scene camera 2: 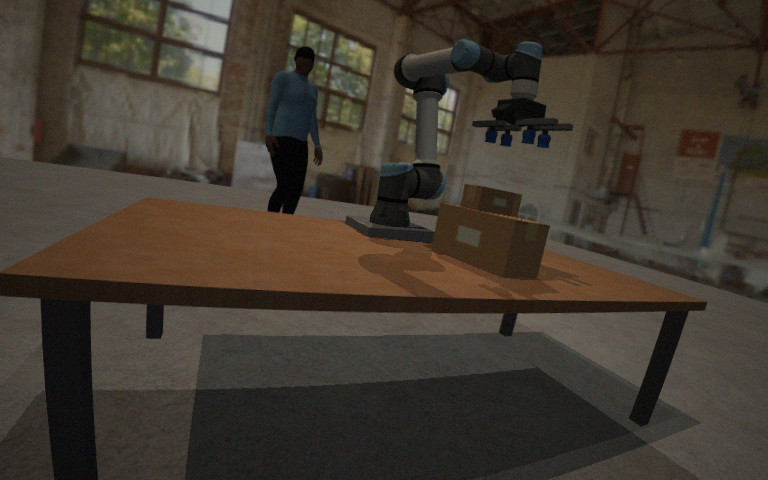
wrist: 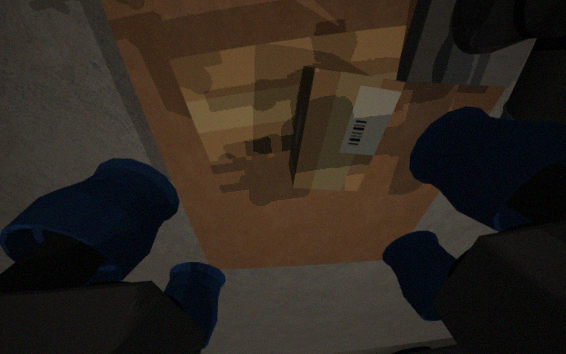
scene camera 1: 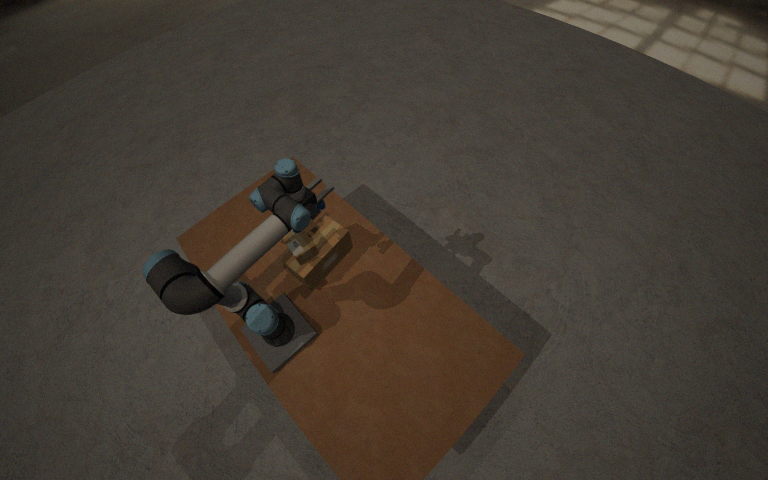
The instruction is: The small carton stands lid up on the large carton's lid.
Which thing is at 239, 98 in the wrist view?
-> A large carton.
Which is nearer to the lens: the large carton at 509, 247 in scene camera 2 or the small carton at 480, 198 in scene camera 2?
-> The large carton.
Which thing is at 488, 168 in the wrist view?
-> The suction head.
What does the small carton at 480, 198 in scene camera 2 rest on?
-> A large carton.
